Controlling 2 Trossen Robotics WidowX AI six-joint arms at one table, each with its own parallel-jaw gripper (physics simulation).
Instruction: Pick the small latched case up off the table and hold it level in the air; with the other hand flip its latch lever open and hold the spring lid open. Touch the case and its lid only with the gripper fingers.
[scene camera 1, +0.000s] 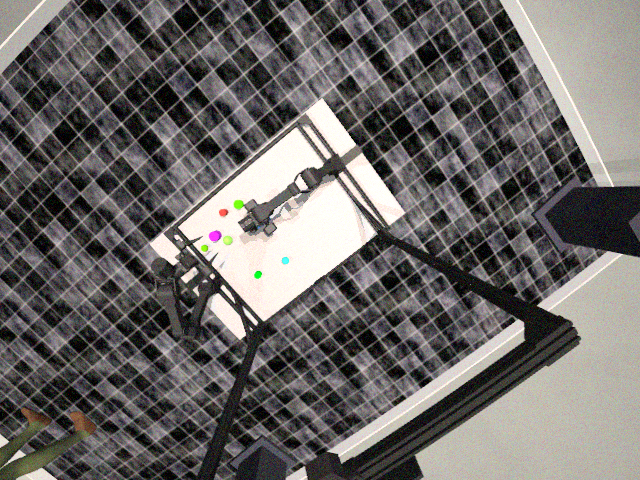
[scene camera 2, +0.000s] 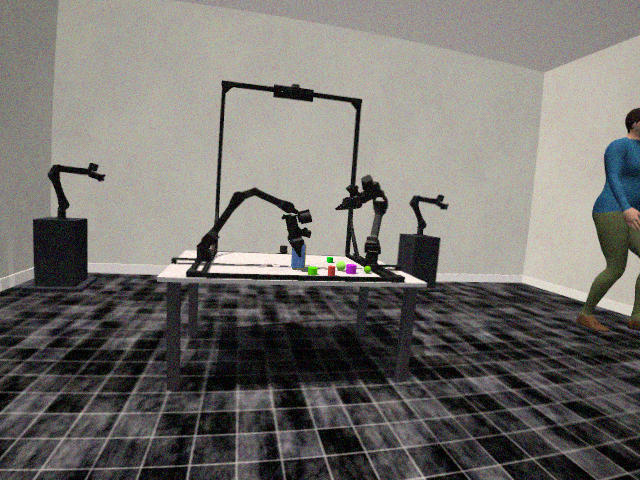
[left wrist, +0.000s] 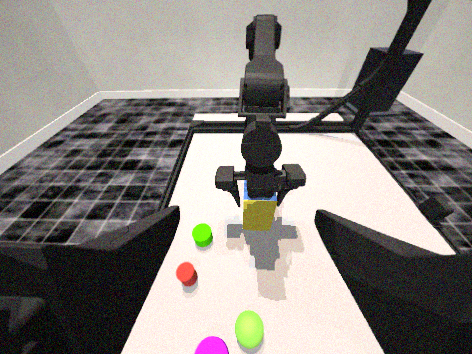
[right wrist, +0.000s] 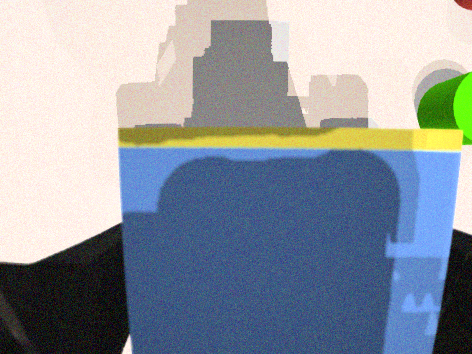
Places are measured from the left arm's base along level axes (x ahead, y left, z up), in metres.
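Where they show: left gripper, fingertip midpoint: (scene camera 1: 210, 244) (scene camera 2: 337, 209) (left wrist: 247, 213); right gripper, fingertip midpoint: (scene camera 2: 298, 255) (left wrist: 258, 206); left arm's base at its link origin: (scene camera 1: 215, 284) (scene camera 2: 371, 263); right arm's base at its link origin: (scene camera 1: 335, 165) (scene camera 2: 203, 260).
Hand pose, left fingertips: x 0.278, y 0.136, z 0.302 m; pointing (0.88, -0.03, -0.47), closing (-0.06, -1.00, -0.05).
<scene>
Things, the pixels of their top centre, and the offset from my left fingertips.
- small case at its top centre: (right wrist: 279, 285) (left wrist: 259, 189) (scene camera 2: 299, 243) dx +0.178, dy -0.049, dz -0.191 m
- green cylinder at its top centre: (left wrist: 201, 231) (scene camera 2: 312, 267) (scene camera 1: 237, 204) dx +0.135, dy +0.088, dz -0.288 m
- red cylinder at its top centre: (left wrist: 184, 271) (scene camera 2: 331, 266) (scene camera 1: 222, 212) dx +0.047, dy +0.112, dz -0.276 m
- lime ball at its top centre: (left wrist: 249, 327) (scene camera 1: 226, 241) dx -0.044, dy -0.009, dz -0.270 m
- magenta piece at its top centre: (scene camera 2: 351, 265) (scene camera 1: 213, 236) dx -0.078, dy +0.054, dz -0.278 m
- cyan piece at its top centre: (scene camera 1: 285, 261) dx +0.107, dy -0.304, dz -0.280 m
- green piece at its top centre: (scene camera 1: 257, 275) dx -0.064, dy -0.260, dz -0.293 m
The small case (left wrist: 258, 215) (scene camera 2: 298, 261) (right wrist: 256, 246) stands on the white table (scene camera 1: 323, 238) (scene camera 2: 237, 277); it has a blue top and a yellow side face. My right gripper (left wrist: 258, 206) (scene camera 2: 298, 250) (scene camera 1: 259, 225) is open and lowered over the case, with one finger on each side of its top. In the right wrist view the blue top fills the picture and one finger (right wrist: 90, 291) shows beside its left edge. From scene camera 1 the arm hides the case. My left gripper (left wrist: 247, 213) (scene camera 2: 342, 206) (scene camera 1: 205, 252) is open and empty, raised at the table's end and facing the case from a distance.
A green cylinder (left wrist: 202, 234) (scene camera 1: 238, 204), a red cylinder (left wrist: 186, 273) (scene camera 1: 223, 212), a lime ball (left wrist: 248, 328) (scene camera 1: 228, 240) and a magenta piece (left wrist: 211, 345) (scene camera 1: 214, 235) lie between the left gripper and the case. A cyan piece (scene camera 1: 285, 260) and a green piece (scene camera 1: 257, 274) lie apart. A black frame (scene camera 2: 222, 143) stands over the table.
</scene>
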